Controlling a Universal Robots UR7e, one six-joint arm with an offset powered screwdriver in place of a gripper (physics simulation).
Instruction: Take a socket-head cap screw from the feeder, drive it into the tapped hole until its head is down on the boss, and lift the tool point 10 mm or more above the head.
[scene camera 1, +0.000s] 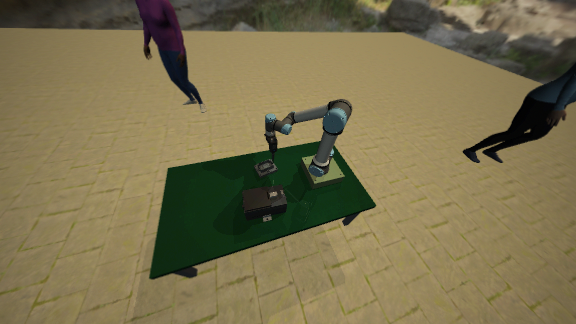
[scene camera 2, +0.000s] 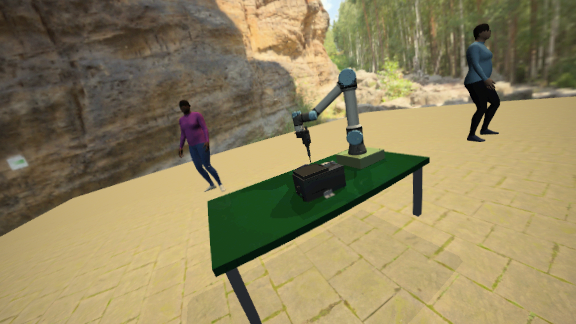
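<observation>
The screwdriver (scene camera 1: 273, 159) (scene camera 2: 310, 160) points down from the arm's wrist. In the scene camera 1 view its tip is at the back right corner of a small grey metal housing (scene camera 1: 267, 173); whether it touches cannot be told. The dark box-shaped screw feeder (scene camera 1: 256, 200) (scene camera 2: 321, 186) stands nearer the front edge, in front of the housing. In the scene camera 2 view the tip shows just above the feeder's outline, and the housing is hidden behind the feeder. A screw, the boss and the tapped hole are too small to make out, so whether the tool bears a screw cannot be told.
The green table (scene camera 1: 192, 220) (scene camera 2: 245, 230) carries everything. The arm's base stands on a pale raised block (scene camera 1: 330, 176) (scene camera 2: 367, 157) to the right. A person in purple (scene camera 1: 162, 30) (scene camera 2: 194, 129) and a person in blue (scene camera 1: 547, 97) (scene camera 2: 479, 62) are on the paved floor beyond the table.
</observation>
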